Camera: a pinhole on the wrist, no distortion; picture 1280 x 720 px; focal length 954.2 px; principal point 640.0 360.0 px. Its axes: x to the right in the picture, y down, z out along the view. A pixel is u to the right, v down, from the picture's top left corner.
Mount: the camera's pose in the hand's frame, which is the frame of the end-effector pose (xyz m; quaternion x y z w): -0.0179 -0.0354 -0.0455 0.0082 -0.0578 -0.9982 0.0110
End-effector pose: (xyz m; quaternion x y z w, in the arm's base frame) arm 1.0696 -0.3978 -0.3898 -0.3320 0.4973 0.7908 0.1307
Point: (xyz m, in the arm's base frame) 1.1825 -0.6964 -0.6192
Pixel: behind the camera
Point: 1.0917 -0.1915 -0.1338
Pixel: 1221.4 123.3
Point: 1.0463 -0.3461 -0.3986
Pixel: 284.9 308.5
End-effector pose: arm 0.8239 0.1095 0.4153 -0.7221 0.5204 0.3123 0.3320
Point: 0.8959 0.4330 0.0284
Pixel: 312.5 573.7
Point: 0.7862 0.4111 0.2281
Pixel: 640.7 402.1
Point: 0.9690 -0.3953 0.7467
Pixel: behind the camera
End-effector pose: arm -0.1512 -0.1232 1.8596 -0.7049 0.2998 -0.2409 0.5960
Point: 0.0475 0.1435 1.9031
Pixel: 716.4 642.3
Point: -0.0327 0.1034 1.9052
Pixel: 841.4 644.8
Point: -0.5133 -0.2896 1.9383
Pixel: behind the camera
